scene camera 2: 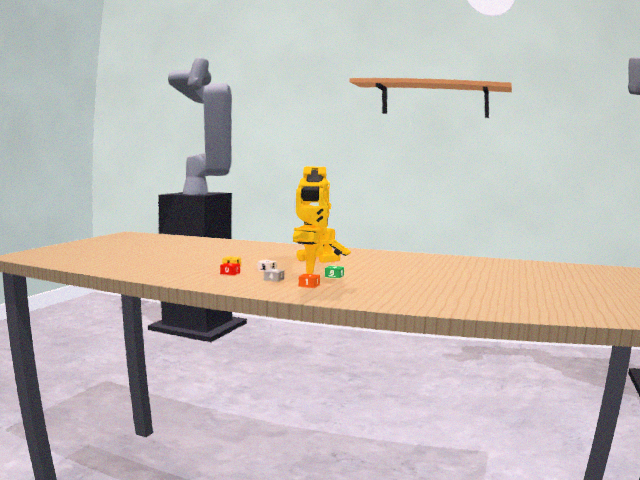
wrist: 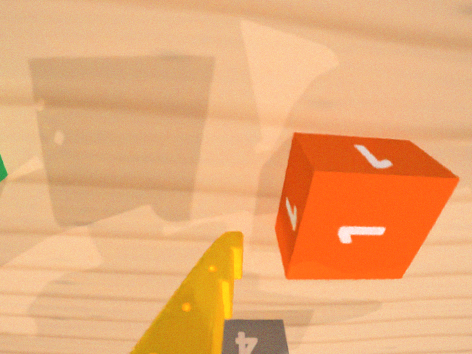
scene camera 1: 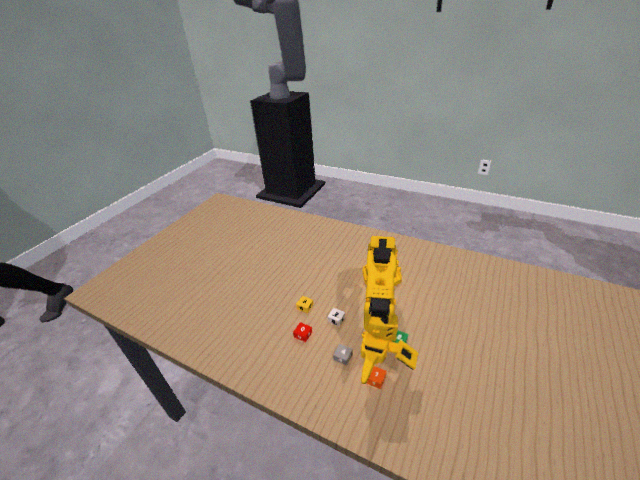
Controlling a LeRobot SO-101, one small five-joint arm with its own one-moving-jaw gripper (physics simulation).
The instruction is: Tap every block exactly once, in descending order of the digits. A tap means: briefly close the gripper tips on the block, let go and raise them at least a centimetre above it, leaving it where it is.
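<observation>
My gripper (scene camera 1: pixel 389 374) (scene camera 2: pixel 329 262) is fully open and empty, low over the table. In the wrist view its fixed jaw (wrist: pixel 210 295) shows and the moving jaw is out of the picture. The orange block 1 (scene camera 1: pixel 376 377) (scene camera 2: pixel 309 280) (wrist: pixel 360 225) is right of the fixed jaw in the wrist view. The grey block 4 (scene camera 1: pixel 342 354) (scene camera 2: pixel 273 274) (wrist: pixel 256 340) shows at the bottom there. The green block (scene camera 1: pixel 401 337) (scene camera 2: pixel 333 271) (wrist: pixel 2 170), seemingly 9, is partly hidden by the arm in camera 1. The red block 0 (scene camera 1: pixel 302 332) (scene camera 2: pixel 230 268) lies farther left.
A white block (scene camera 1: pixel 336 316) (scene camera 2: pixel 267 265) and a yellow block (scene camera 1: pixel 305 304) (scene camera 2: pixel 232 259) also lie on the wooden table (scene camera 1: pixel 232 258) (scene camera 2: pixel 439 289); their digits are hard to read. The table's front edge is beyond the orange block. A grey robot arm (scene camera 1: pixel 292 41) (scene camera 2: pixel 217 129) stands on a pedestal behind.
</observation>
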